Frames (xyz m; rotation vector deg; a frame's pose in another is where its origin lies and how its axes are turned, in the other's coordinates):
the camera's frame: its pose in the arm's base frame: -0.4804 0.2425 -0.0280 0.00 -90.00 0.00
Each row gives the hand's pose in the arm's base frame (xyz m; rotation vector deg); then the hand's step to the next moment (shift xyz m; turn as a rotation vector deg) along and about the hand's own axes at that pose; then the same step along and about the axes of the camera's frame.
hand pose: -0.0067 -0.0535 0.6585 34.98 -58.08 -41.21
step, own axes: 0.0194 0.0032 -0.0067 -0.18 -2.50 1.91
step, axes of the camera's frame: 0.0100 -0.0122 -0.0135 -1.18 -1.65 2.41
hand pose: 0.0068 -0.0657 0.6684 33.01 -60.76 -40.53
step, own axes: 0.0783 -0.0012 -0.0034 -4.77 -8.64 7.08
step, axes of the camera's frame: 0.0428 -0.0598 -0.0272 -6.28 -2.61 10.07
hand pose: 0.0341 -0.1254 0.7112 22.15 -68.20 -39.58
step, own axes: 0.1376 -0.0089 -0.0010 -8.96 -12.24 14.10
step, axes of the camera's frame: 0.0922 -0.0991 -0.0264 -9.07 -1.90 18.52
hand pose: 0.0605 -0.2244 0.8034 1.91 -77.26 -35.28
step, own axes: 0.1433 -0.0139 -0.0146 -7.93 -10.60 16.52
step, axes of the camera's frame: 0.1199 -0.0784 -0.0205 -6.95 -0.18 19.99
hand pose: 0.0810 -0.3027 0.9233 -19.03 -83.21 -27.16
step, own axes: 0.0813 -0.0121 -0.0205 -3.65 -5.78 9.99
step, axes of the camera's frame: 0.0779 -0.0293 -0.0159 -3.03 0.31 11.72
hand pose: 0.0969 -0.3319 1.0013 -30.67 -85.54 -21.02
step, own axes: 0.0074 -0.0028 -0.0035 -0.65 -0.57 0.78
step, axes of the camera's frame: 0.0077 -0.0035 -0.0018 -0.59 -0.11 1.00
